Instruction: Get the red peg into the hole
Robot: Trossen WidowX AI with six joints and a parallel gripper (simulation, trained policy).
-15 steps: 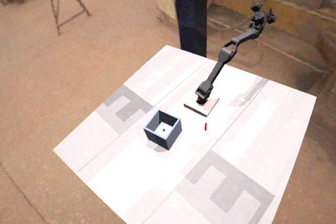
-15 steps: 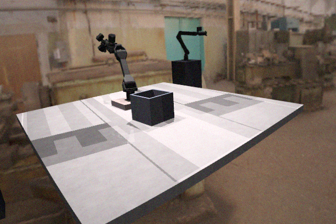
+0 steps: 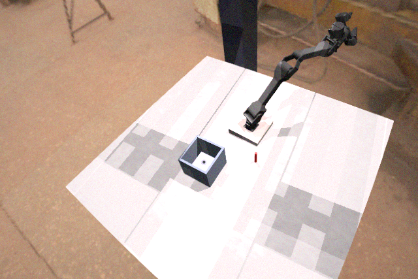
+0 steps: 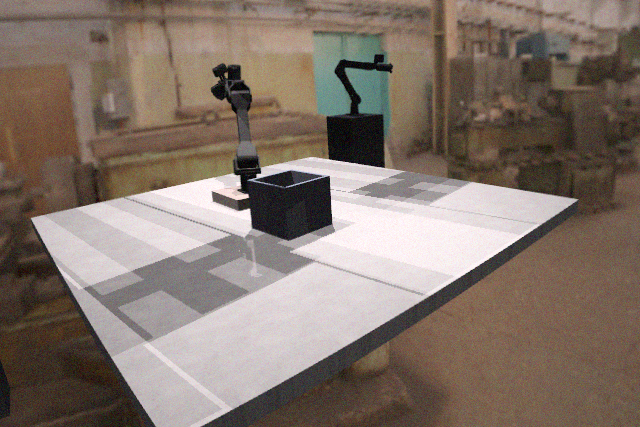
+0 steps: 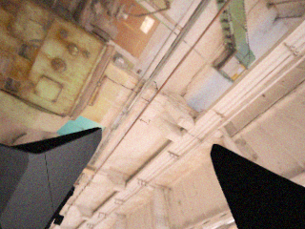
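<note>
My gripper tip is 800 mm short of the red peg, 380 mm above it and 70 mm to the left of it.
</note>
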